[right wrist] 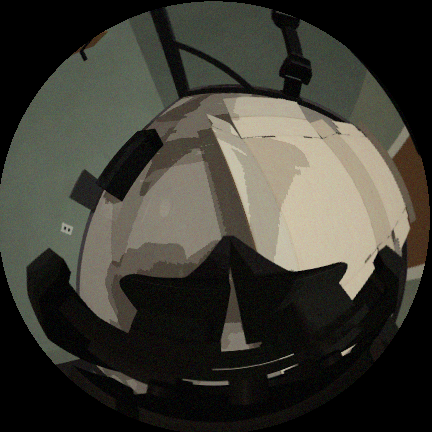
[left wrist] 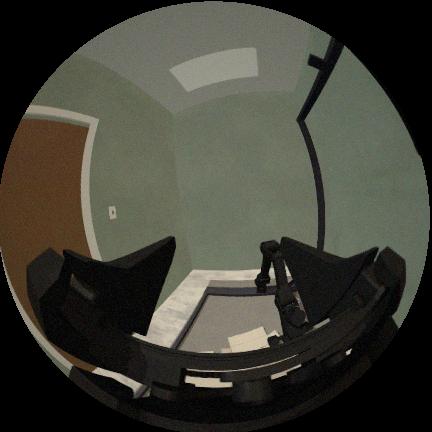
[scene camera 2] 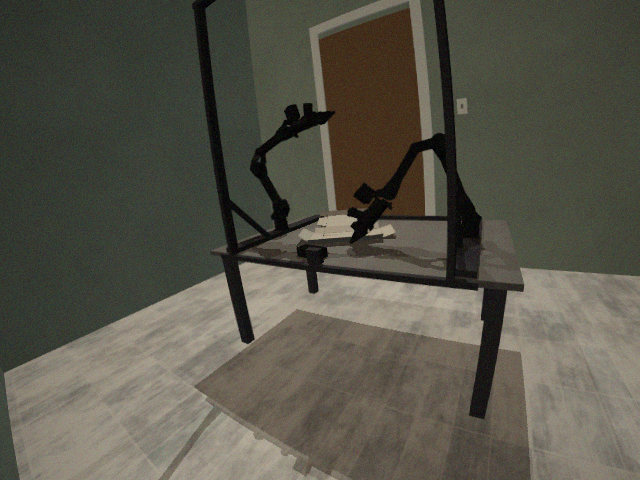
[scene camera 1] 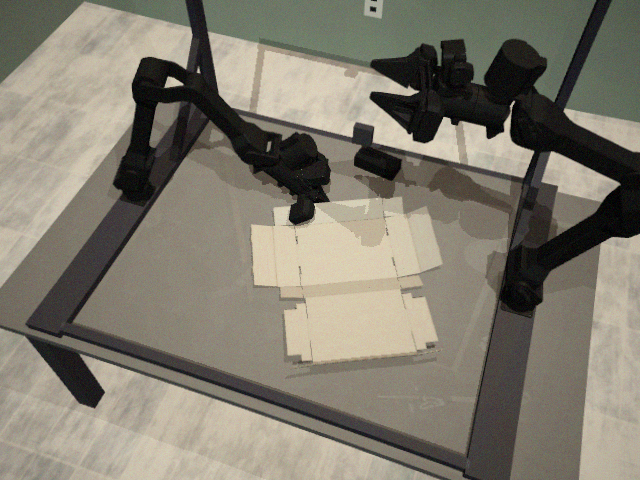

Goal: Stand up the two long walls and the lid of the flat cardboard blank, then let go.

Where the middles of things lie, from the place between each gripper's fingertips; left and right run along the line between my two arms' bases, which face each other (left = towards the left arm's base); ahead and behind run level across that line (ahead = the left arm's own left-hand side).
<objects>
Right now my right hand is 16 cm past the black block [scene camera 1: 372, 160], 8 cm to the right of it and 1 cm below it.
My left hand is 36 cm past the black block, 5 cm to the left of it and 55 cm above it.
</objects>
